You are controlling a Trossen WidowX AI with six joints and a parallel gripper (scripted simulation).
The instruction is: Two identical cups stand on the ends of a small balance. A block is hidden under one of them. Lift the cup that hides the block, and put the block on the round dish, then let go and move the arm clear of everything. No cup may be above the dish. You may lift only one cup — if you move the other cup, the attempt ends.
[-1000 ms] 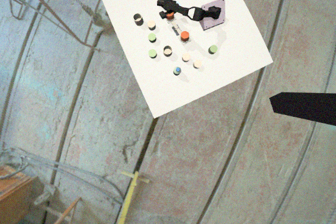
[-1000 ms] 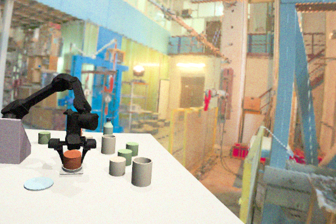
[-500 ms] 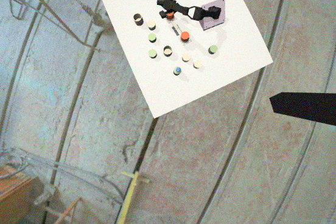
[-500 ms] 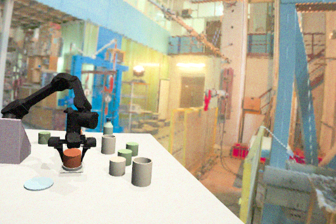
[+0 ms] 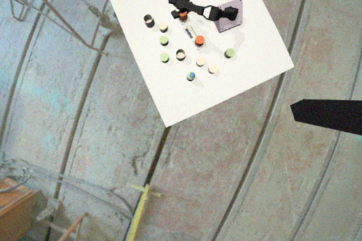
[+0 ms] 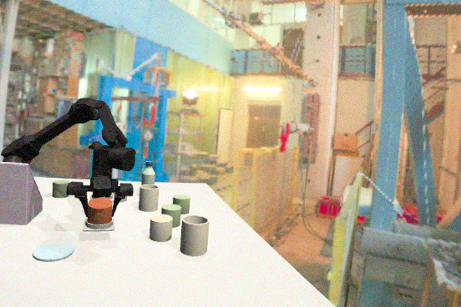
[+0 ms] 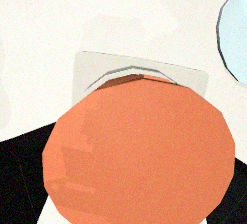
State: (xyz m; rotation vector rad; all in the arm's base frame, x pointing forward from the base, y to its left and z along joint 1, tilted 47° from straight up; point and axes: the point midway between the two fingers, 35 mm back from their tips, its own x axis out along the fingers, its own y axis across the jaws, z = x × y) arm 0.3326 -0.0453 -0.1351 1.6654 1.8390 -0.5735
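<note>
Now: gripper tip 1 cm to the right of the teal block and 1 cm above it. The rest, counted from my gripper tip: orange cup: 2 cm to the right, 1 cm above; then pale blue round dish: 10 cm to the right, 10 cm behind, 7 cm below; then blue-topped cylinder: 50 cm to the left, 13 cm ahead, 4 cm above.
</note>
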